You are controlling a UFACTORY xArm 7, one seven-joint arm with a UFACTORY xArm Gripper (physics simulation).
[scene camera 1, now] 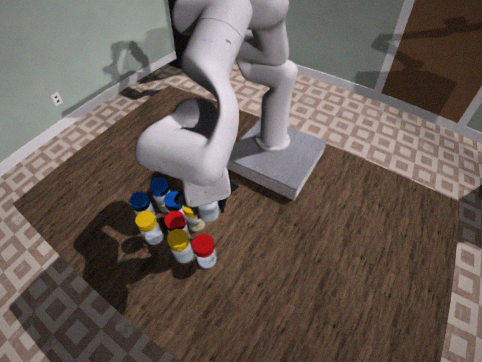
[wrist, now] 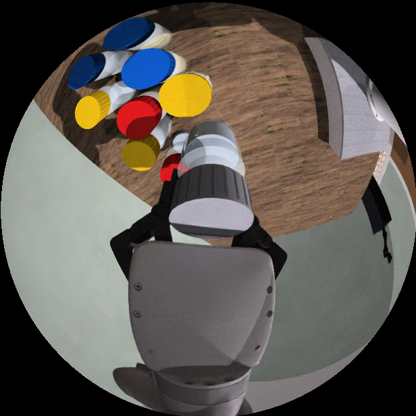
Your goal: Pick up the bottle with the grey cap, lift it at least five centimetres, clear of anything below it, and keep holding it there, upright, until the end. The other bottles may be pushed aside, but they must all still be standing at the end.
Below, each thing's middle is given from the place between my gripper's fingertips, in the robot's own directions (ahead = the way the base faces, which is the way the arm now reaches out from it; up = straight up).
Now: hand 10 mm past the grey-capped bottle point(wrist: 211, 199), 20 mm to the left of it and 10 mm below it.
